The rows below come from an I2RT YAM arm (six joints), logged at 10 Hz.
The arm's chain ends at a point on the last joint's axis. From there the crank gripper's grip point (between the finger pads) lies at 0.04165 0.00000 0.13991 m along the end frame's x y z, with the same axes.
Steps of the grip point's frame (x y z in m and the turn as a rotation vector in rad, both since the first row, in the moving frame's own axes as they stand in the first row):
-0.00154, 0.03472, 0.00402, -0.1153, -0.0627, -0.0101
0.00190, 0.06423, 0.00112, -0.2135, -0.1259, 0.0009
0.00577, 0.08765, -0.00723, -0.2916, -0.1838, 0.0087
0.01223, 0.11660, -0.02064, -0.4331, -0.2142, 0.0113
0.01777, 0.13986, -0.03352, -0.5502, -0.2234, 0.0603
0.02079, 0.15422, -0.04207, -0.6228, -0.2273, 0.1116
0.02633, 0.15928, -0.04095, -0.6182, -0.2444, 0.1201
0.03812, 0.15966, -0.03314, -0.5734, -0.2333, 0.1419
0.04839, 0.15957, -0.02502, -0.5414, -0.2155, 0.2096
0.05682, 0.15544, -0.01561, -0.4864, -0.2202, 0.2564
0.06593, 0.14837, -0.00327, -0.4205, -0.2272, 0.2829
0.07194, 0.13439, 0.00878, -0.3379, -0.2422, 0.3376
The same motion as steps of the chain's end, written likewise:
0.00721, 0.01886, 0.00260, -0.1153, -0.0627, -0.0101
0.01968, 0.03408, 0.00021, -0.2135, -0.1259, 0.0009
0.03185, 0.04631, -0.00645, -0.2916, -0.1838, 0.0087
0.04232, 0.05616, -0.01310, -0.4331, -0.2142, 0.0113
0.05054, 0.06344, -0.01767, -0.5502, -0.2234, 0.0603
0.05622, 0.06807, -0.01984, -0.6228, -0.2273, 0.1116
0.06447, 0.07353, -0.01913, -0.6182, -0.2444, 0.1201
0.07561, 0.07875, -0.01466, -0.5734, -0.2333, 0.1419
0.08616, 0.08110, -0.00814, -0.5414, -0.2155, 0.2096
0.09664, 0.08290, -0.00237, -0.4864, -0.2202, 0.2564
0.10689, 0.08377, 0.00573, -0.4205, -0.2272, 0.2829
0.11553, 0.07986, 0.01329, -0.3379, -0.2422, 0.3376

